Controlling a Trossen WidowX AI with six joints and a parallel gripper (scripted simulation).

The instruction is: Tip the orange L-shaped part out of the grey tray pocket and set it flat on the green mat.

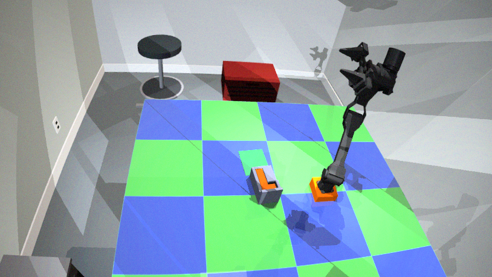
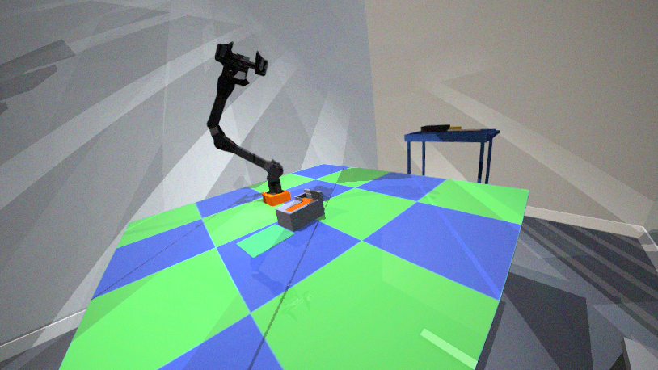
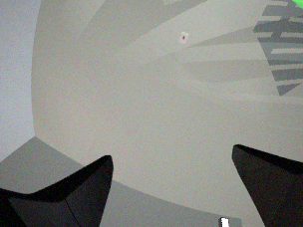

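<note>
Right now the orange L-shaped part is 57 cm below my gripper tip, 14 cm ahead of it and 2 cm to the left of it. Round my gripper tip: green mat: 63 cm below, 14 cm to the right, 14 cm ahead.
</note>
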